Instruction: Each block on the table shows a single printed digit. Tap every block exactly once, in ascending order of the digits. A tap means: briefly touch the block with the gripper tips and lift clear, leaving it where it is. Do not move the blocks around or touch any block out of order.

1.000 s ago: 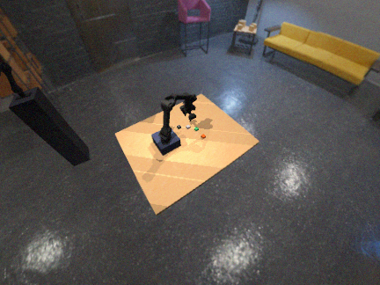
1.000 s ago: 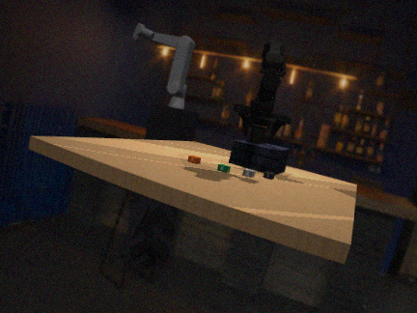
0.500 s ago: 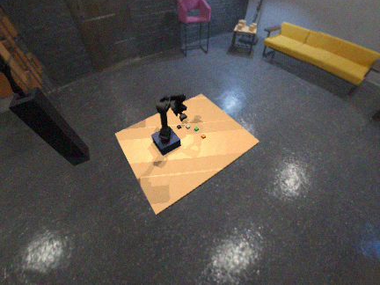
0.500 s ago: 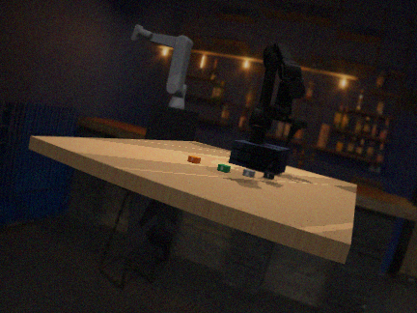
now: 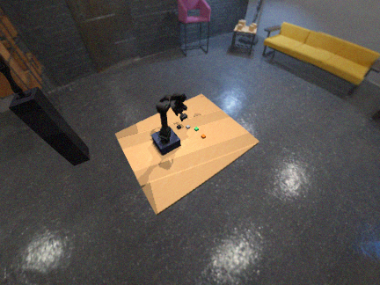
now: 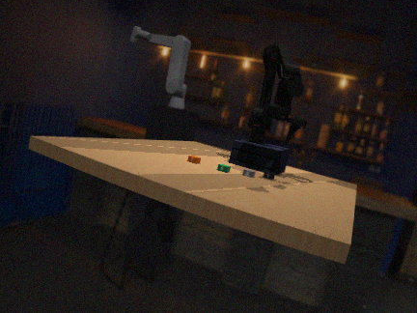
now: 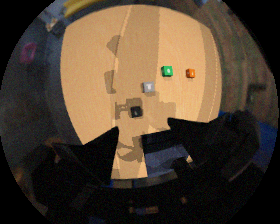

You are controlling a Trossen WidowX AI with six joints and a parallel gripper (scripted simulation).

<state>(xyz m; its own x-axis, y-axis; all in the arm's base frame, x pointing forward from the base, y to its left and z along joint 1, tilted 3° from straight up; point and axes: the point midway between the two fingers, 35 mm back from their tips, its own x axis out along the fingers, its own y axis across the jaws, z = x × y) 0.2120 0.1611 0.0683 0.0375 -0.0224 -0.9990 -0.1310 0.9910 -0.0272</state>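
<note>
Right now my gripper tip is 130 mm short of the green block, 120 mm above it and 100 mm to the left of it. Also, from my gripper tip: grey block 120 mm below, 70 mm ahead, 30 mm to the right; orange block 210 mm to the right, 140 mm ahead, 120 mm below; dark block 120 mm below, 10 mm to the left, 10 mm behind.
</note>
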